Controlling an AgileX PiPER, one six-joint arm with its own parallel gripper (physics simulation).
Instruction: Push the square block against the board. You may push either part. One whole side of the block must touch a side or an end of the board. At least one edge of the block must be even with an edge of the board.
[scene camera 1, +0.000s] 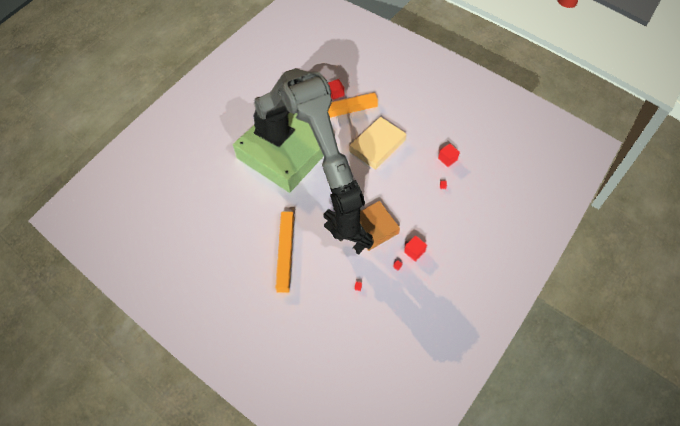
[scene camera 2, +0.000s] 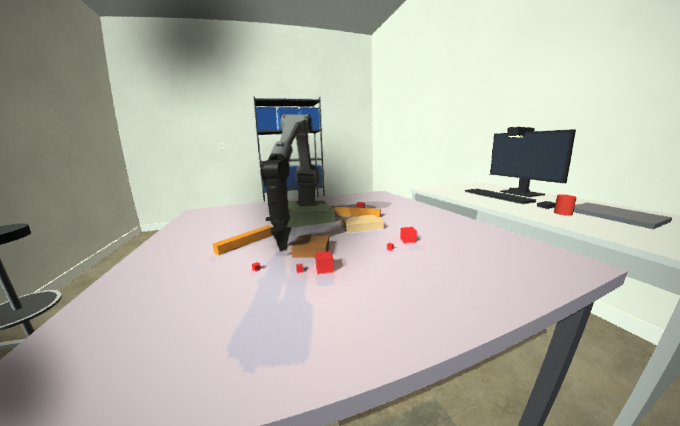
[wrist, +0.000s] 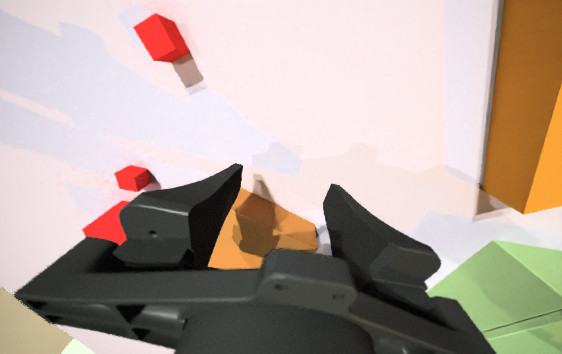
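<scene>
The square block, orange-brown (scene camera 1: 385, 221) (scene camera 2: 307, 250) (wrist: 226, 254), lies flat near the middle of the table. A long narrow orange board (scene camera 1: 285, 250) (scene camera 2: 243, 239) (wrist: 520, 100) lies apart from it, to its left in both scene views. My gripper (scene camera 1: 365, 245) (scene camera 2: 282, 248) (wrist: 285, 184) is open, with nothing between the fingers. It points down close to the block's left side, and its fingertips overlap the block's near-left corner in scene camera 1. The wrist view shows the block beyond and between the spread fingers, partly hidden by them. Whether the fingers touch it cannot be told.
A pale yellow block (scene camera 1: 378, 140) (scene camera 2: 364, 223) and another orange bar (scene camera 1: 358, 103) (scene camera 2: 358, 211) lie farther back. Large red cubes (scene camera 1: 415, 247) (scene camera 1: 448, 154) and small ones (scene camera 1: 357, 285) (scene camera 1: 397, 263) (scene camera 1: 443, 184) lie around the square block. The arm stands on a green base (scene camera 1: 265, 163).
</scene>
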